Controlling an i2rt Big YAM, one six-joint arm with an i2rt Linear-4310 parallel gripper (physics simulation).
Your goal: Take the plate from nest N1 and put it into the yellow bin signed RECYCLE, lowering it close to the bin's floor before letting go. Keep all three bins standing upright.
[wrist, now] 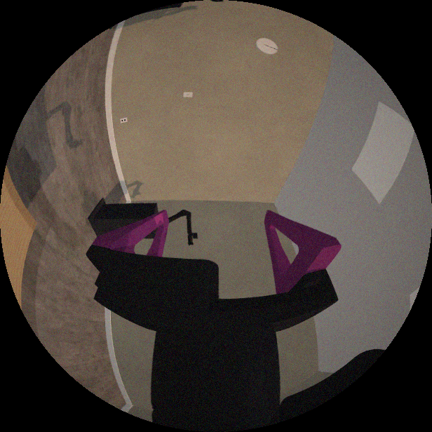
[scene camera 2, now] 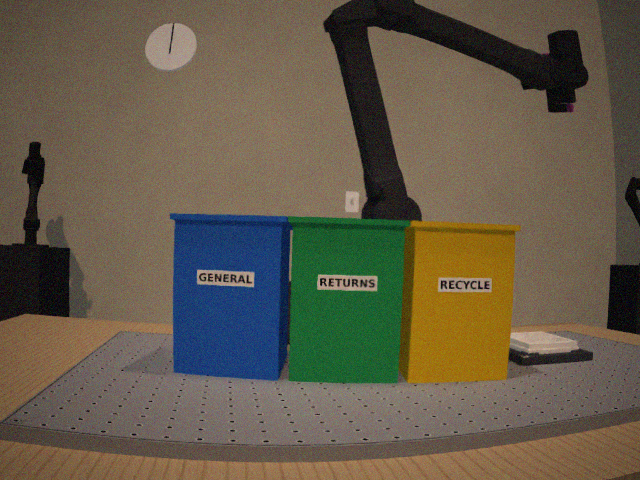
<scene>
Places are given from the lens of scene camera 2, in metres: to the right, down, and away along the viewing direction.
yellow recycle bin (scene camera 2: 458,278): 0.15, 0.04, 0.61
white plate (scene camera 2: 531,342): 0.30, 0.14, 0.72
green returns bin (scene camera 2: 347,274): 0.03, 0.04, 0.61
dark nest (scene camera 2: 515,356): 0.27, 0.16, 0.71
The marked spots on the dark nest and the green returns bin are 0.28 m apart.
</scene>
